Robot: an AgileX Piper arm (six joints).
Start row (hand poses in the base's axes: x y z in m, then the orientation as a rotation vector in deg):
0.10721, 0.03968, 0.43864, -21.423, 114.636, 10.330
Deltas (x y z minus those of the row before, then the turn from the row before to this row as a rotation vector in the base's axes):
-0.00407, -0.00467, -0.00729, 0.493, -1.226, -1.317
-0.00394, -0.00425, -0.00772, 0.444, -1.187, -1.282
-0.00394, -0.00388, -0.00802, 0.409, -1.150, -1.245
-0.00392, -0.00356, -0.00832, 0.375, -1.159, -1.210
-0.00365, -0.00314, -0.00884, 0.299, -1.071, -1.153
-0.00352, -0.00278, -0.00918, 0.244, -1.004, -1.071
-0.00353, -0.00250, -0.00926, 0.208, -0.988, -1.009
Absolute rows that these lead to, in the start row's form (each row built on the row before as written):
0.10314, 0.03501, 0.43135, -19.816, 113.549, 9.726
0.09920, 0.03076, 0.42363, -18.285, 112.490, 9.107
0.09526, 0.02688, 0.41561, -16.821, 111.456, 8.488
0.09134, 0.02332, 0.40729, -15.423, 110.403, 7.861
0.08769, 0.02018, 0.39845, -14.136, 109.430, 7.217
0.08417, 0.01740, 0.38927, -12.970, 108.513, 6.588
0.08064, 0.01490, 0.38001, -11.893, 107.602, 5.972

